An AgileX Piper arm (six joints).
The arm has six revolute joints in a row. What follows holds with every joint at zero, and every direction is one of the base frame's.
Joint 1 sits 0.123 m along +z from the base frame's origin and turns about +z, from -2.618 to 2.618 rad.
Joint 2 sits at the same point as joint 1 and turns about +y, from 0 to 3.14 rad.
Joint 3 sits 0.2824 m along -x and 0.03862 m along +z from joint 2 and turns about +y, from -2.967 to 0 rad.
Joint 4 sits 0.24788 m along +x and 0.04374 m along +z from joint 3 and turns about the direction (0.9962, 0, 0.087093), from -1.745 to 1.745 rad.
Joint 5 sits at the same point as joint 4 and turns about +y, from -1.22 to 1.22 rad.
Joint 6 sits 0.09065 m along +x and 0.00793 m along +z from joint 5 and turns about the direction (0.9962, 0, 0.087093), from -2.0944 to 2.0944 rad.
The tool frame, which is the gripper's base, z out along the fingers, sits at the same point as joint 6; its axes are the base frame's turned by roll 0, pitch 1.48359 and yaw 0 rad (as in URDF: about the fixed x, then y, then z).
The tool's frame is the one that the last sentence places.
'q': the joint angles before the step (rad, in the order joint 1, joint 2, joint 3, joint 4, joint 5, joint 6). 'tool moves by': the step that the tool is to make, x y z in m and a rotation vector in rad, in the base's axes. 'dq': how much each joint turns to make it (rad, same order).
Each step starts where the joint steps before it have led.
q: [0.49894, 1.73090, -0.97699, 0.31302, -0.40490, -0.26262]
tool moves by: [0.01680, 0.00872, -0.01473, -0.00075, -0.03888, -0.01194]
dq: [0.00355, 0.09151, -0.04736, -0.00645, -0.08158, 0.00152]
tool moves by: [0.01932, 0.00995, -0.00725, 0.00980, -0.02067, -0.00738]
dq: [0.00027, 0.08136, -0.08311, 0.00391, -0.02212, 0.00005]
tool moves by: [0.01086, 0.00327, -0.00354, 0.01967, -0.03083, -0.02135]
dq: [-0.00155, 0.04474, -0.04131, 0.01522, -0.04212, -0.00055]
